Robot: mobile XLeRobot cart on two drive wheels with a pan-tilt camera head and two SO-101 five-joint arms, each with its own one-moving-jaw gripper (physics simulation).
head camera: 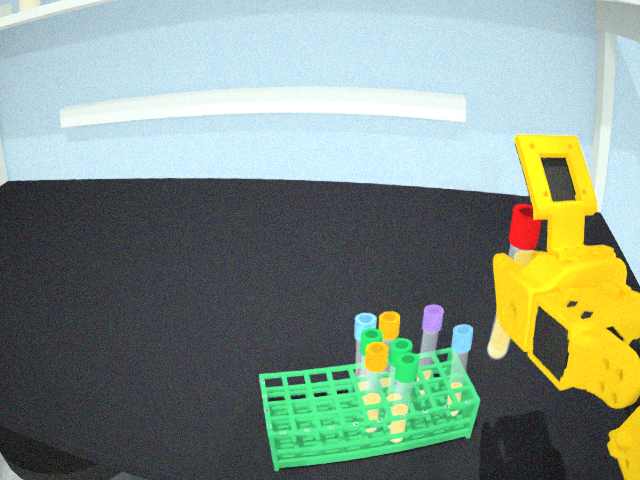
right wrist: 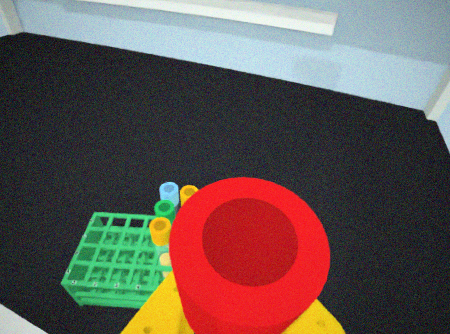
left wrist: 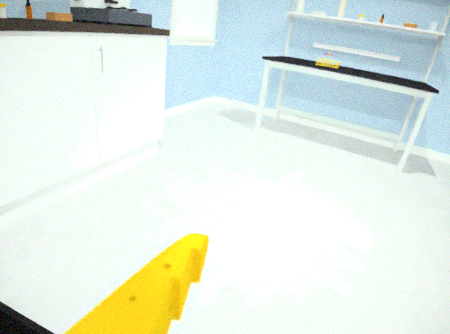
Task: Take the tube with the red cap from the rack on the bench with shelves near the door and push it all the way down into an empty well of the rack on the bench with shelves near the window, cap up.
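Frame: origin at the left arm's base, x back, y right, z up, level; metres.
Where they show: left end effector, tool point: [left wrist: 205,253]; right end effector, tool point: [head camera: 502,260] [right wrist: 209,267].
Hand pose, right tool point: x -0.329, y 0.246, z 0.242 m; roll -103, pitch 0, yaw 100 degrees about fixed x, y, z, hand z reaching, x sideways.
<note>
Each offset is from my right tool point to the centre of the thing. Level surfaces: height alone.
My right gripper [head camera: 511,289] is shut on the red-capped tube @[dx +0.009, dy +0.007, dz -0.016 m] [head camera: 524,229] [right wrist: 310,250]. The tube is cap up and leans slightly in the head view, its rounded lower end showing below the jaws, to the right of the green rack @[dx -0.106, dy -0.075, dz -0.226 m] [head camera: 330,457] [right wrist: 110,298] and apart from it. In the right wrist view the big red cap covers the jaw tips. The green rack holds several capped tubes toward its right; wells at its left are empty. My left gripper [left wrist: 185,270] shows one notched jaw and is fully open over the floor. A small yellow rack [left wrist: 327,64] with tubes stands on the far bench [left wrist: 380,80].
The green rack stands on a black bench top @[dz -0.254 m] [head camera: 180,284] [right wrist: 150,125], with a white wall rail [head camera: 258,103] and a shelf post [head camera: 605,113] behind. In the left wrist view, a white cabinet [left wrist: 130,100] stands at the left and a shelf @[dz +0.183 m] [left wrist: 350,22] hangs above the far bench.
</note>
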